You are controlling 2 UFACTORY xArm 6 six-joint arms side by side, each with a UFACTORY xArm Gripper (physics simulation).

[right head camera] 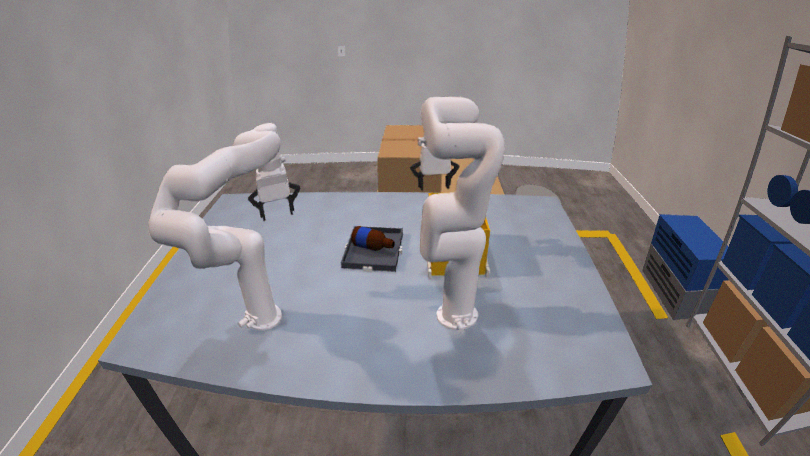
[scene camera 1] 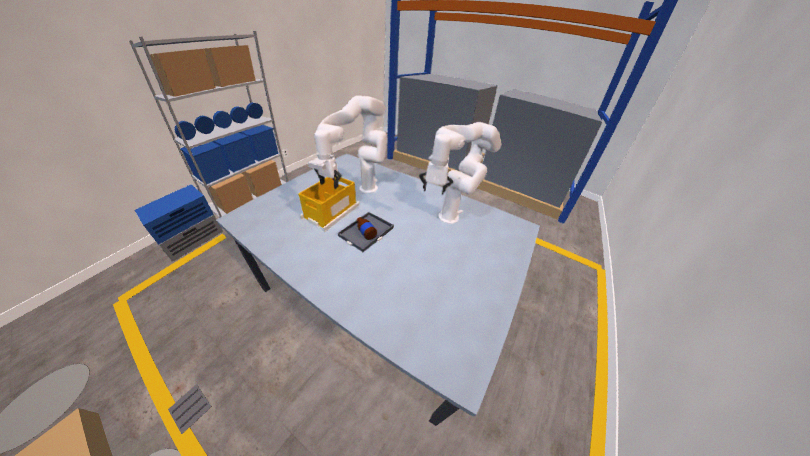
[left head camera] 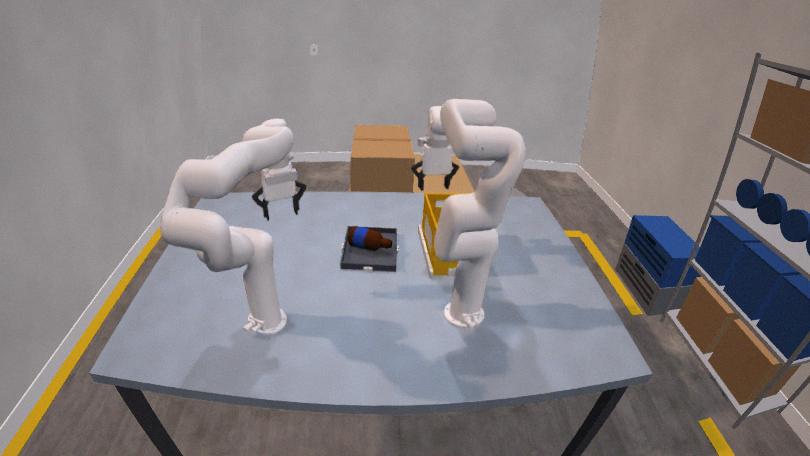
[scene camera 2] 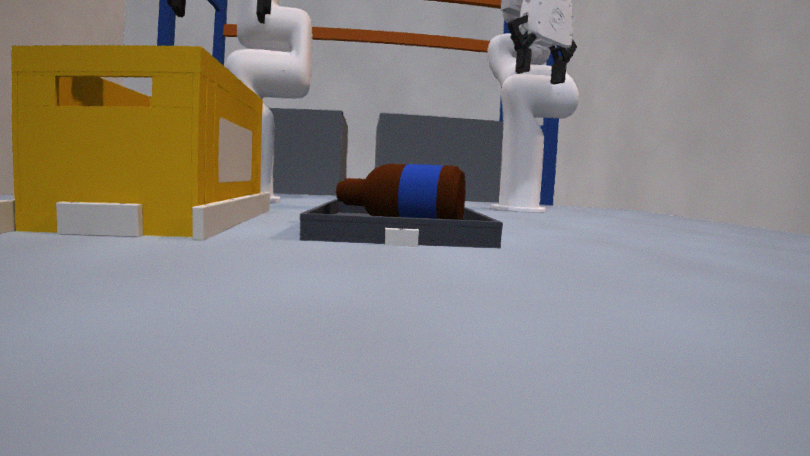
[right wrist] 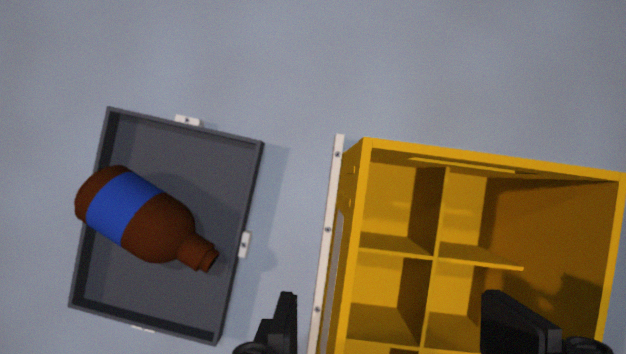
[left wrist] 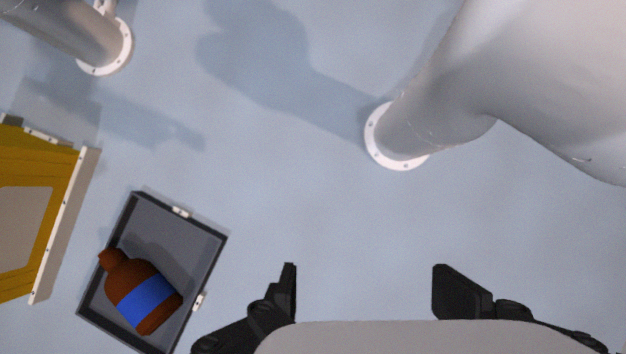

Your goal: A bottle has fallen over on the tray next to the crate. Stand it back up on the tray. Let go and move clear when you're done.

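A brown bottle with a blue band lies on its side in the dark tray, its neck toward the yellow crate. My left gripper is open and empty, high above the table, off to the tray's side away from the crate. My right gripper is open and empty above the crate.
The crate stands beside the tray, has inner dividers and is held by white strips at its base. In the left head camera, the right arm partly hides the crate. Cardboard boxes stand beyond the table; a shelf rack stands at the right.
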